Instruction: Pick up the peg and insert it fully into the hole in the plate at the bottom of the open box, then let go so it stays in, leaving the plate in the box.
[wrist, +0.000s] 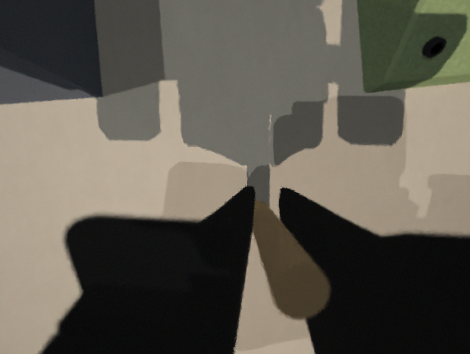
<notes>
In view: the gripper (266, 195) and a round peg (300, 290).
</notes>
